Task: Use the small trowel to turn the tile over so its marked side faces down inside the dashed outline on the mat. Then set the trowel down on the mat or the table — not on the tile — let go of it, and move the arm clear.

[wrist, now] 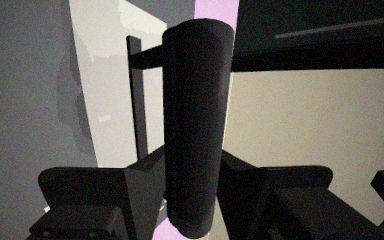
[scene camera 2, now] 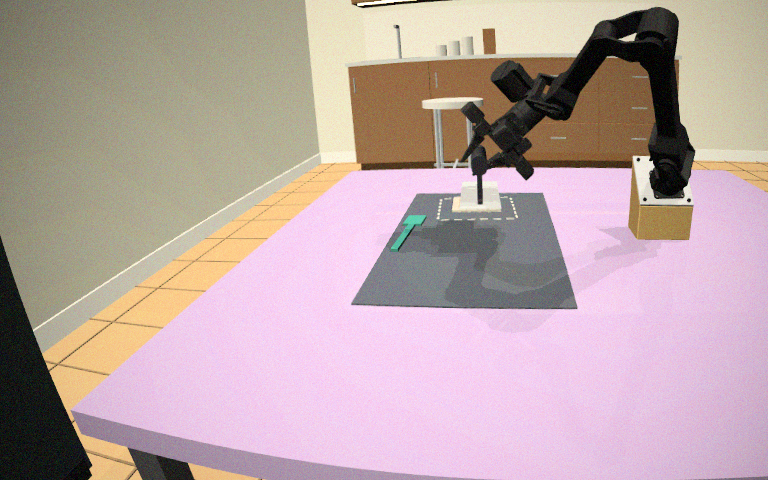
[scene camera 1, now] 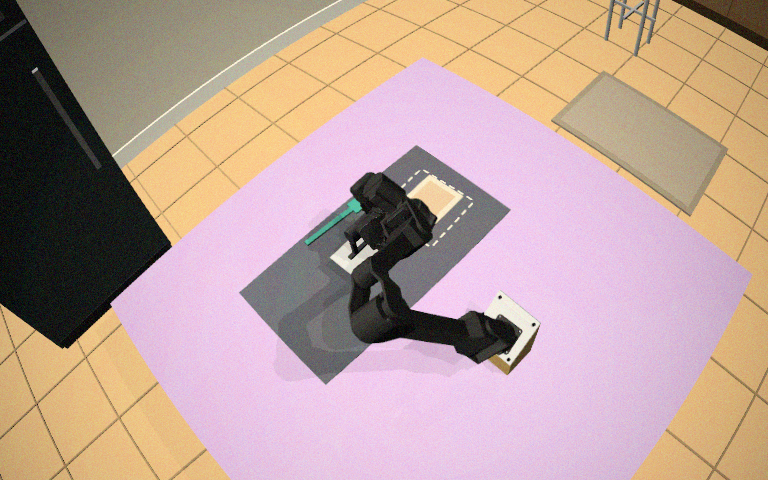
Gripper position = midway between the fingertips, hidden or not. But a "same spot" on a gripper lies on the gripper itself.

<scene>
My gripper shows in the wrist view [189,145], in scene camera 2 and in scene camera 1. The same spot on my gripper: [scene camera 2: 480,129] is [scene camera 1: 366,205].
</scene>
